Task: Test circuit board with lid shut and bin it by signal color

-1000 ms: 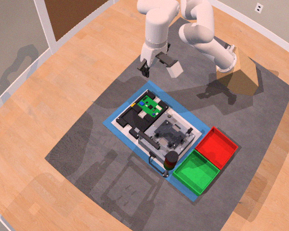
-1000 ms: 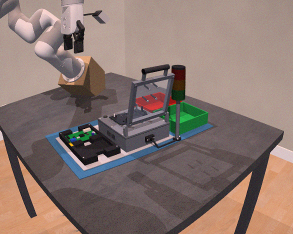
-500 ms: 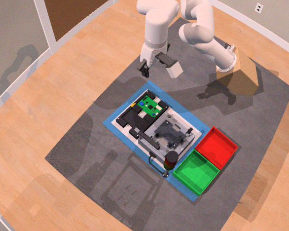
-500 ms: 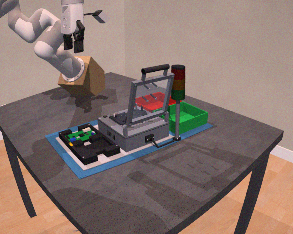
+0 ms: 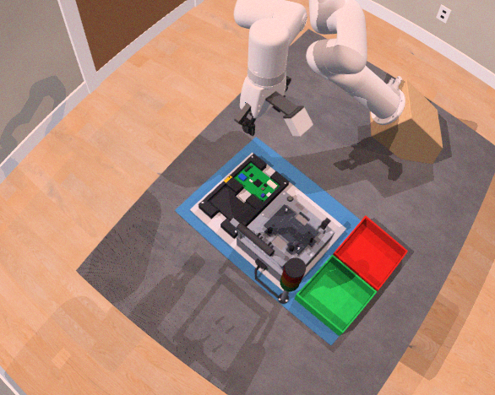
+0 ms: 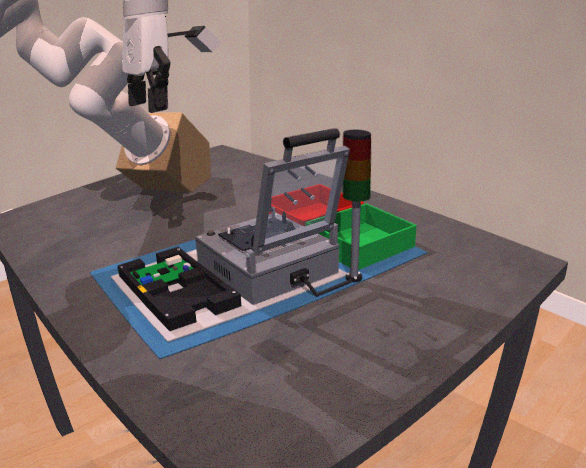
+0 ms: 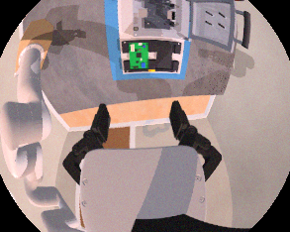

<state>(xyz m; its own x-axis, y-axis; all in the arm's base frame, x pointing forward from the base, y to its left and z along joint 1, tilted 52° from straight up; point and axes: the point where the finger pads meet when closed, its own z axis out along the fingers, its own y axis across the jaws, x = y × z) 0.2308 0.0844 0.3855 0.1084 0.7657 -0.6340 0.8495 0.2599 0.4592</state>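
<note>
Now: the green circuit board 30 cm below my hand. The rest, counted from my hand: black latch hook (3 cm ahead, 23 cm to the left, 23 cm below); clear lid (20 cm ahead, 14 cm to the left, 14 cm below); plate (9 cm ahead, 17 cm to the left, 25 cm below).
</note>
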